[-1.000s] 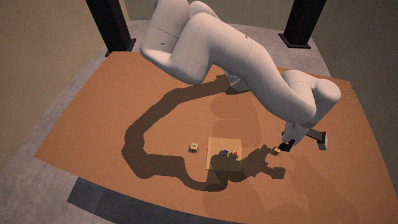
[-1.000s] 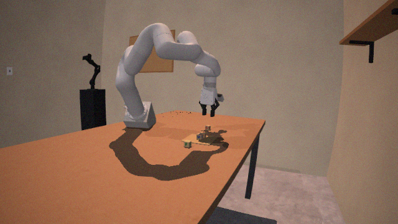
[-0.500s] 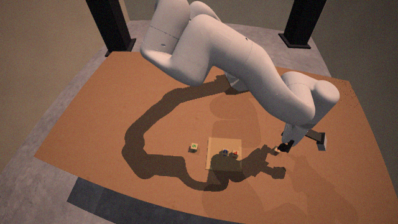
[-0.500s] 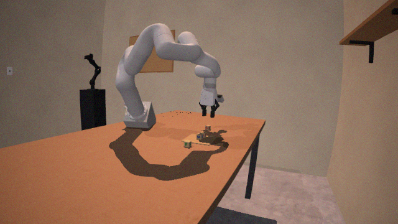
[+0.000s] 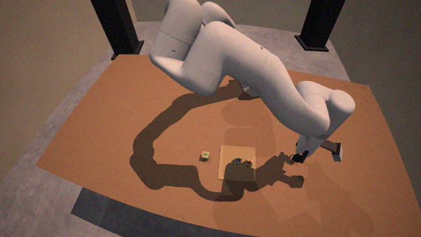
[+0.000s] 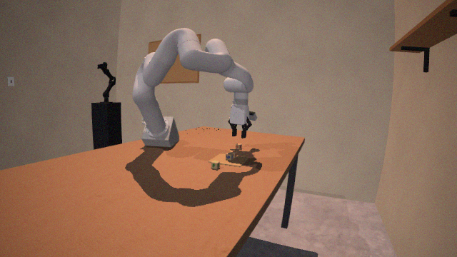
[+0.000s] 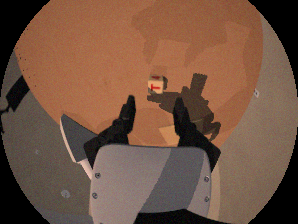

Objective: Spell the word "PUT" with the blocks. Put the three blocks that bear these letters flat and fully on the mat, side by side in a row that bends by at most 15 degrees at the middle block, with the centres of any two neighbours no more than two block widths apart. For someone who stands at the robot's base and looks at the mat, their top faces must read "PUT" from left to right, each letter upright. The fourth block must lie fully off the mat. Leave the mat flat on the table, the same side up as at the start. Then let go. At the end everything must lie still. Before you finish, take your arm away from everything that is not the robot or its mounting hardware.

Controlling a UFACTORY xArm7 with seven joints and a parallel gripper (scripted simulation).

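Right now my hand is 7 cm above the T block. The rest, counted from my hand: tan mat: 22 cm to the right, 8 cm below, 1 cm behind; P block: 18 cm to the right, 6 cm below.
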